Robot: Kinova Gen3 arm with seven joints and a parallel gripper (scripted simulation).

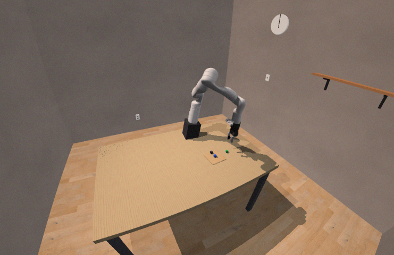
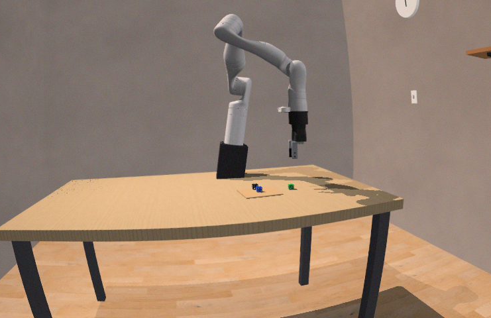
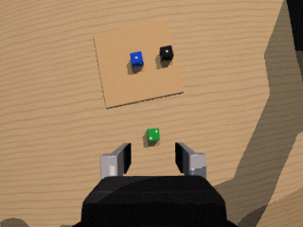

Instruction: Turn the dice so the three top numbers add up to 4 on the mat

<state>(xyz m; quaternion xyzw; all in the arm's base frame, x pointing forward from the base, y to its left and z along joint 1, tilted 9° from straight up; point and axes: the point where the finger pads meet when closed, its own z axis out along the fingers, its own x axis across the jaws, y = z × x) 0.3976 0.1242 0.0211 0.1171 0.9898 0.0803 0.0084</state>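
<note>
Now: hand 130 mm above the green die and 10 mm to the left of it. The rest, counted from my hand: black die (140 mm to the right, 130 mm below, 60 mm behind); then tan mat (140 mm to the right, 140 mm below, 10 mm behind); then blue die (140 mm to the right, 130 mm below, 10 mm behind).
</note>
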